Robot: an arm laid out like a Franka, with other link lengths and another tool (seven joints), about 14 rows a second.
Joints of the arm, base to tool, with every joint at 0 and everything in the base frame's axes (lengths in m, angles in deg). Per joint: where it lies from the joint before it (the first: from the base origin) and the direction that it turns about. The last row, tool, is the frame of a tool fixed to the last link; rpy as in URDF.
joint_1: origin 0 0 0.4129 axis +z
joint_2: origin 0 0 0 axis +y
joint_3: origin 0 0 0.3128 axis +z
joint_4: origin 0.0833 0 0 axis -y
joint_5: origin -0.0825 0 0.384 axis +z
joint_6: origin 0 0 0 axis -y
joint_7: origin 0.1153 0 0 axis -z
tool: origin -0.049 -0.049 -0.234 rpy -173.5 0 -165.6
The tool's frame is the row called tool.
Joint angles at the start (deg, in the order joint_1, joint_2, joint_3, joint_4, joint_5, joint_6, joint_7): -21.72, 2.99, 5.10, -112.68, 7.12, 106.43, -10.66
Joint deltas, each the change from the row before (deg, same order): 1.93, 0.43, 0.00, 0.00, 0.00, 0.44, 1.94; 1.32, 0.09, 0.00, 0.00, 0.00, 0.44, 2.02; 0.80, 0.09, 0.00, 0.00, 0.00, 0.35, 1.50; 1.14, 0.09, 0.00, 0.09, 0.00, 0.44, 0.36; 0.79, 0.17, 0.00, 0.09, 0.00, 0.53, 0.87; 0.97, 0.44, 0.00, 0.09, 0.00, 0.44, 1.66
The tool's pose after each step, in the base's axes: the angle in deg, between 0 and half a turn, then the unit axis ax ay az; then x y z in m. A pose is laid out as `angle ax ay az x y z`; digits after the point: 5 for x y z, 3 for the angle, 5 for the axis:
173.880 0.05376 -0.99820 -0.02674 0.49184 -0.16021 0.37758
173.896 0.04740 -0.99859 -0.02409 0.49570 -0.14746 0.37752
173.919 0.04108 -0.99891 -0.02229 0.49804 -0.13948 0.37727
174.266 0.04748 -0.99866 -0.02052 0.50272 -0.12979 0.37745
174.566 0.04633 -0.99875 -0.01876 0.50644 -0.12266 0.37709
174.421 0.04000 -0.99905 -0.01757 0.50935 -0.11293 0.37438

